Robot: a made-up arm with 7 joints. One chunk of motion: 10 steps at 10 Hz.
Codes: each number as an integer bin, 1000 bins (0 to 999) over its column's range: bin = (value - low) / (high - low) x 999, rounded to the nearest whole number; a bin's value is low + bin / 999 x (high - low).
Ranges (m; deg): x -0.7..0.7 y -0.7..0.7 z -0.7..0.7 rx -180..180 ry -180..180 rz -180..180
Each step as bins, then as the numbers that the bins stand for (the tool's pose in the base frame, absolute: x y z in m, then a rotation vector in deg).
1 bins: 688 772 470 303 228 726
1 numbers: 0.2642 0.3819 -0.0413 -70.81 -97.84 81.62
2 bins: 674 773 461 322 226 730
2 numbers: 0.2445 0.3833 -0.0540 -63.96 -98.56 83.06
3 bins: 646 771 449 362 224 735
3 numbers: 0.2053 0.3805 -0.0708 -49.55 -99.28 84.86
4 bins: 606 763 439 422 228 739
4 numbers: 0.1492 0.3693 -0.0848 -27.93 -97.84 86.31
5 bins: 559 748 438 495 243 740
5 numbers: 0.0834 0.3482 -0.0862 -1.62 -92.43 86.67
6 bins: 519 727 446 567 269 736
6 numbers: 0.0273 0.3188 -0.0750 24.32 -83.06 85.23
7 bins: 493 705 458 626 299 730
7 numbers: -0.0091 0.2880 -0.0582 45.59 -72.25 83.06
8 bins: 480 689 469 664 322 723
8 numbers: -0.0273 0.2656 -0.0427 59.28 -63.96 80.54
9 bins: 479 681 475 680 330 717
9 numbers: -0.0287 0.2544 -0.0343 65.05 -61.08 78.38
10 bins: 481 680 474 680 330 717
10 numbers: -0.0259 0.2530 -0.0357 65.05 -61.08 78.38
